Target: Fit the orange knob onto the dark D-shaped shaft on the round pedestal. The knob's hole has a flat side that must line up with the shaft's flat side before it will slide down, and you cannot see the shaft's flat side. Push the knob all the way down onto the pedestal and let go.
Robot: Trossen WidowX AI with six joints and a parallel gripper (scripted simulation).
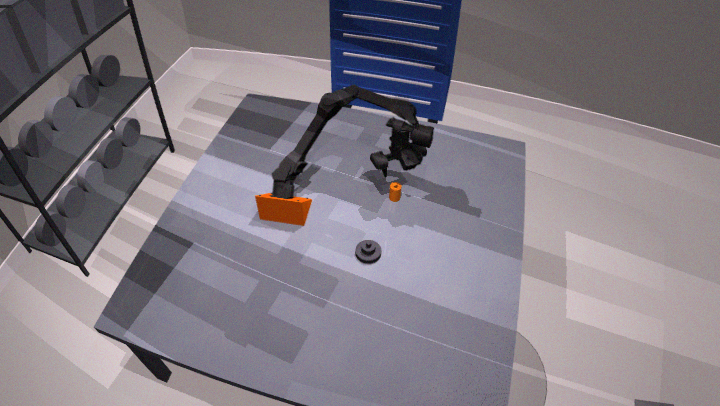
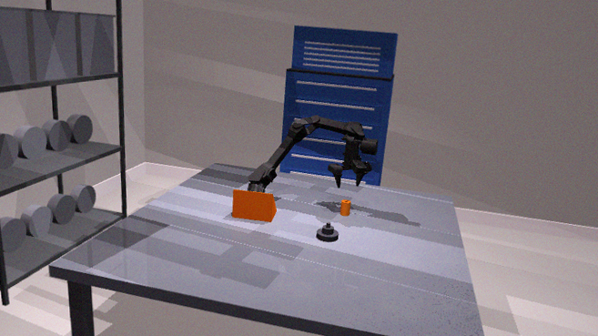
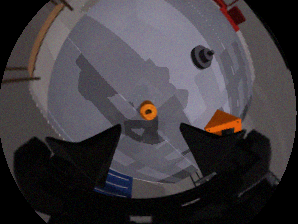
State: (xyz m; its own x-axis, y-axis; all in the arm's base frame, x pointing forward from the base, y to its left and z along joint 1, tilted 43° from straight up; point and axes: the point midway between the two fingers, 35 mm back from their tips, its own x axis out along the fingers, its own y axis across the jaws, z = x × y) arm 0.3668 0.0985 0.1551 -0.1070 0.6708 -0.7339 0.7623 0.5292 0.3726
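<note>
The orange knob is 100 mm below my gripper tip. Also, from my gripper tip: dark round pedestal 270 mm to the right, 100 mm below, 20 mm behind.
</note>
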